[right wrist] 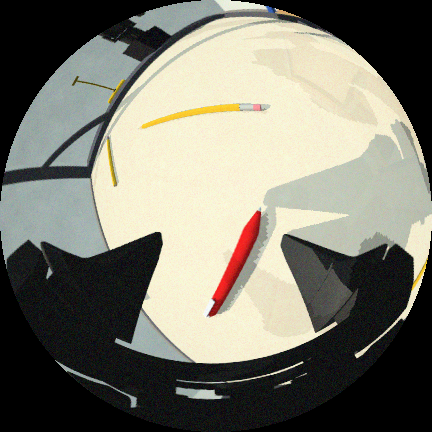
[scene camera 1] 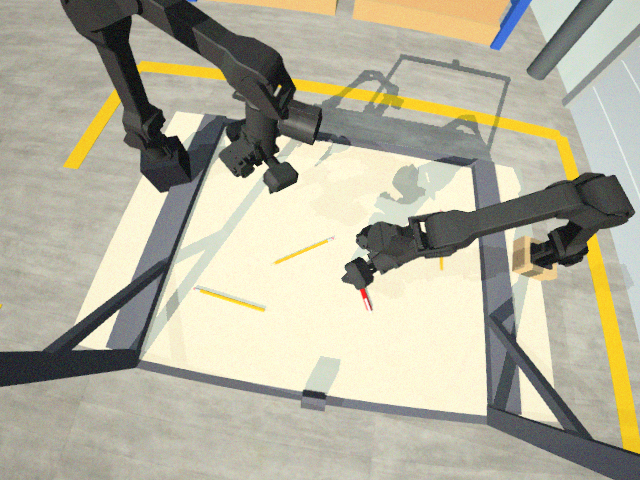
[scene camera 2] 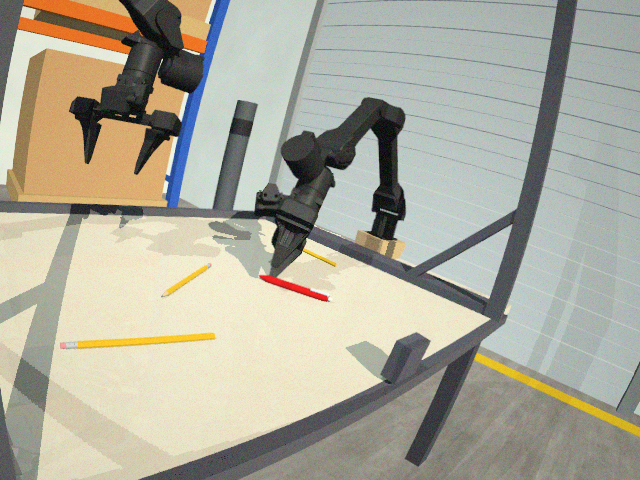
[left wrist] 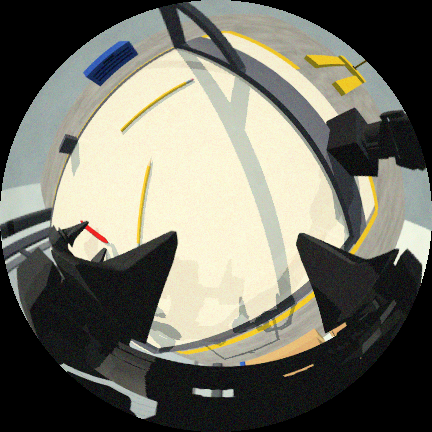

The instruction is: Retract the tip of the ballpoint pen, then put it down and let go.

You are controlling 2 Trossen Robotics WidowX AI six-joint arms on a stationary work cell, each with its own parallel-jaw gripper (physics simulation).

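Places are measured from the left arm's base along level axes (x ahead, y left, z up), in metres.
Pixels of known places: left gripper, fingertip midpoint: (scene camera 1: 260,179) (scene camera 2: 110,169) (left wrist: 240,238); right gripper, fingertip midpoint: (right wrist: 224,240) (scene camera 2: 272,272) (left wrist: 96,235); left arm's base, link origin: (scene camera 1: 159,152) (left wrist: 368,140); right arm's base, link origin: (scene camera 1: 540,256) (scene camera 2: 382,236).
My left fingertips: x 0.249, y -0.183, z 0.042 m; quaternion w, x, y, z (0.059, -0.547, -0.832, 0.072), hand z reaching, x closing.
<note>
Ahead of a thing's pixels: the offset from my left fingertips to its top centre. Level surfaces: height alone.
The red ballpoint pen {dx +0.186, dy -0.282, dz -0.132 m} (scene camera 1: 366,300) (scene camera 2: 295,288) (left wrist: 95,233) (right wrist: 237,262) lies on the pale table {dz -0.148 m} (scene camera 1: 413,356) (scene camera 2: 289,372). In the right wrist view a small grey tip shows at its tapered end, and a white clip near its other end. In scene camera 1 part of the pen is hidden by the right gripper. My right gripper (scene camera 2: 275,272) (right wrist: 224,240) is open and empty, low above the pen, with the pen seen in the gap between its fingers, not clasped. My left gripper (scene camera 2: 112,168) (left wrist: 240,238) is open and empty, high up and far from the pen.
One yellow pencil {dx +0.062, dy -0.148, dz -0.139 m} (scene camera 1: 303,250) (scene camera 2: 187,280) (right wrist: 195,111) lies left of the pen in the scene views, another pencil {dx -0.146, dy -0.224, dz -0.141 m} (scene camera 1: 231,299) (scene camera 2: 139,341) farther left, and a third pencil {dx +0.459, dy -0.210, dz -0.141 m} (scene camera 1: 441,263) (scene camera 2: 320,257) behind the right gripper. A dark block {dx +0.000, dy -0.491, dz -0.091 m} (scene camera 1: 313,400) (scene camera 2: 405,357) stands at the table's edge.
</note>
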